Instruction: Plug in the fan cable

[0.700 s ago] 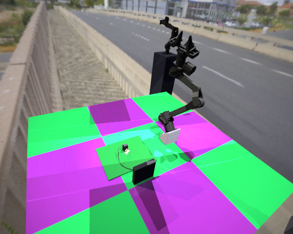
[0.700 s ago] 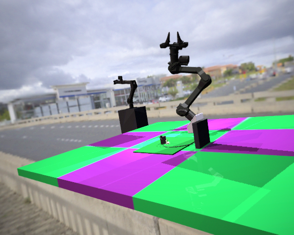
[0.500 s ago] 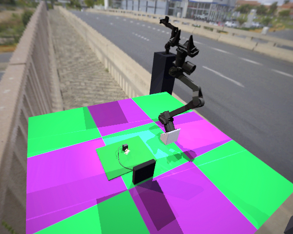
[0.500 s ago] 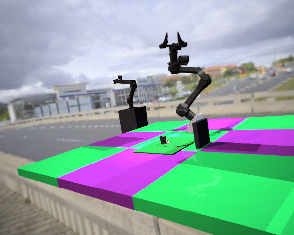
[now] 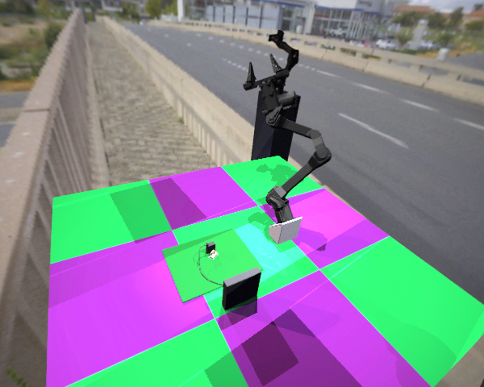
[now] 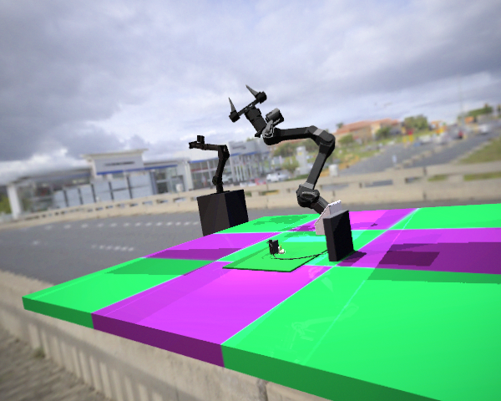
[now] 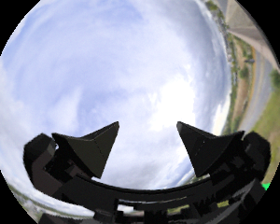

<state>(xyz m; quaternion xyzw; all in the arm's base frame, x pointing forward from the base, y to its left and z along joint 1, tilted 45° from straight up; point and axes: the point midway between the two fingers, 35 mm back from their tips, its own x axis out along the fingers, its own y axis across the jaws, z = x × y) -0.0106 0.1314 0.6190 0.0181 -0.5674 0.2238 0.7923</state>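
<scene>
The dark plug is 38 cm ahead of my gripper tip, 28 cm to the left of it and 61 cm below it. From my gripper tip the other things lie so: dark green board: 40 cm ahead, 32 cm to the left, 65 cm below; dark fan: 41 cm ahead, 50 cm to the left, 57 cm below.
</scene>
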